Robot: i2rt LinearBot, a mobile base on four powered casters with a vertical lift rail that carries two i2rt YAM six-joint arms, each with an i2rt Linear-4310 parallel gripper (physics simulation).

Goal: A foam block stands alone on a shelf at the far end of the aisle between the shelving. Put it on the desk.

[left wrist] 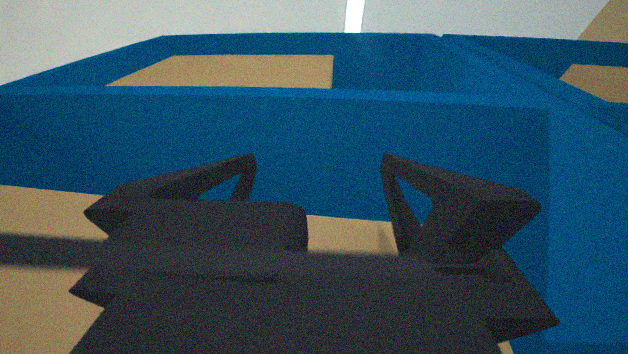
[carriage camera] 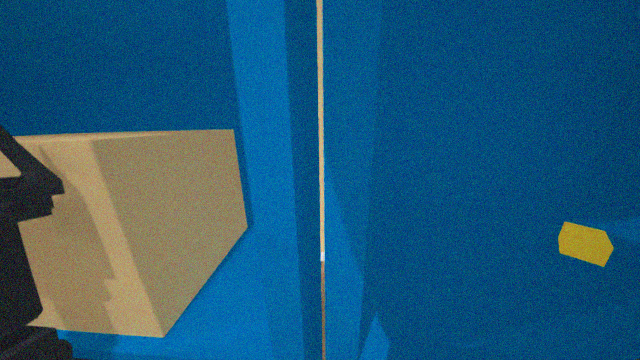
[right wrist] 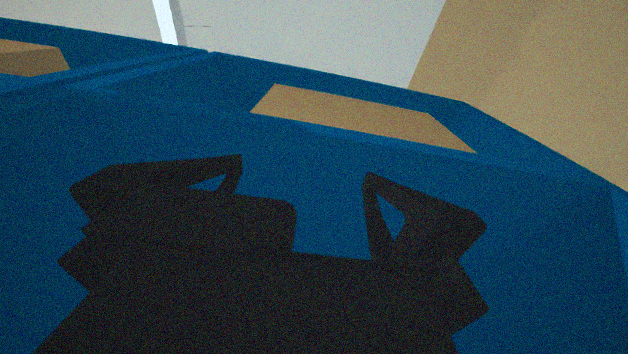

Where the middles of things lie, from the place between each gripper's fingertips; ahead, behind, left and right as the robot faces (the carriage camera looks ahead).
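Labels:
My right hand is a good way short of the yellow foam block (carriage camera: pixel 592 245), a good way to the left of it, and far above it. Going by its middle, the block is nearer to my right hand than to my left hand.
Counted from my left hand, the yellow foam block is a good way ahead and far to the right, and it is also far below.

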